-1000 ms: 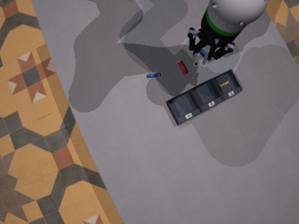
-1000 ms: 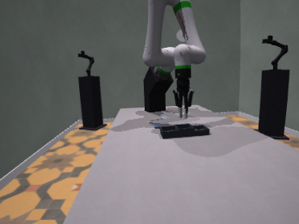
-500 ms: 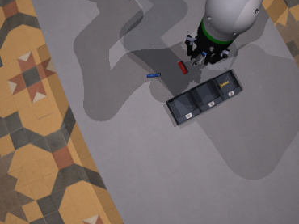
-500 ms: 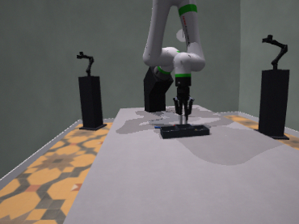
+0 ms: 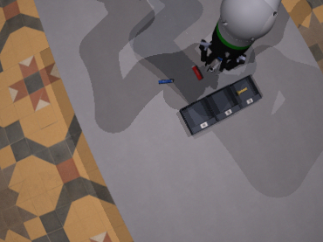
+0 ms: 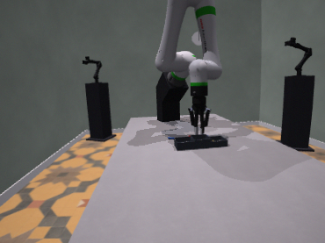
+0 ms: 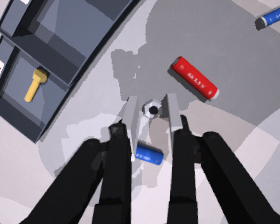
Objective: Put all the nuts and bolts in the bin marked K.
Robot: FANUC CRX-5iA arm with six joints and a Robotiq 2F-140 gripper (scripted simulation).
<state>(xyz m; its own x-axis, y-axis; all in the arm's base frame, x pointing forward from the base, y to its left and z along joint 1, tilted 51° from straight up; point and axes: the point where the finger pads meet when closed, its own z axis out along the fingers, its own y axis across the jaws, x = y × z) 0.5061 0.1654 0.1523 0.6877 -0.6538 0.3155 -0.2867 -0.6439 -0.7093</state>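
The grey nut lies 3 cm below my hand. From my hand the other things lie so: yellow bolt 8 cm ahead, 9 cm to the left, 2 cm below; red cylinder 1 cm ahead, 5 cm to the right, 3 cm below; dark tray 12 cm ahead, 2 cm to the left, 1 cm below.
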